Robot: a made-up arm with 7 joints.
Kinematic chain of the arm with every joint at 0, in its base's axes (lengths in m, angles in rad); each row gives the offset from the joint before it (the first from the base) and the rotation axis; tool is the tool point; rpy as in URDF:
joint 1: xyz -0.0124 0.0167 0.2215 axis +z
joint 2: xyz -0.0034 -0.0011 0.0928 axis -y
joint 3: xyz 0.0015 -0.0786 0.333 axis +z
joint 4: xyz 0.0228 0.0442 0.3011 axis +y
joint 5: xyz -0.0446 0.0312 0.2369 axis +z
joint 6: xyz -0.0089 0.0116 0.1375 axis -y
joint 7: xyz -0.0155 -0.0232 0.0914 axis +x
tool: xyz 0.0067 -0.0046 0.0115 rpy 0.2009 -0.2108 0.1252
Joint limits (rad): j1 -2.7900..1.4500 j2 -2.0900..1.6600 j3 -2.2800..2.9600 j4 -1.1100..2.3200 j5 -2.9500..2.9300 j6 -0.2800..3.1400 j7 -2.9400..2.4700
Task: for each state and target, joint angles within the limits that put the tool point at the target. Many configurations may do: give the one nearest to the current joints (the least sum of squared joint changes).
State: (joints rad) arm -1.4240 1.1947 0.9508 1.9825 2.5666 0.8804 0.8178
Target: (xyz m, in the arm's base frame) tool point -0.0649 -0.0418 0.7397
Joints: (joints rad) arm -1.6860 0.5829 -0.0130 2.3200 2.5436 1.1071 0.7201
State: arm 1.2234 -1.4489 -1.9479 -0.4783 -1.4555 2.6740 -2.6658
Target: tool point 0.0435 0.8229 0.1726
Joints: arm 1.3775 -1.5219 -1.9044 -0.8194 -1.4193 2.7063 -2.6658
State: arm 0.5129 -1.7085 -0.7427 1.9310 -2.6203 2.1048 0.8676
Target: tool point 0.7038 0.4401 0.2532
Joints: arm 0.7832 -1.2176 -0.7873 1.2141 -2.4507 2.0776 0.8980
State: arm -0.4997 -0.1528 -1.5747 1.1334 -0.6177 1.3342 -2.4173
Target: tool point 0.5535 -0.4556 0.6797
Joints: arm -0.0941 -0.6166 -1.1951 1.8138 -0.7848 1.4030 -2.4213
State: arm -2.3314 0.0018 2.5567 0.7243 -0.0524 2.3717 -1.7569
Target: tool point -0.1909 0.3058 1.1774
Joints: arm -1.4156 0.1267 2.9600 0.8873 -0.2045 2.5320 -1.7476
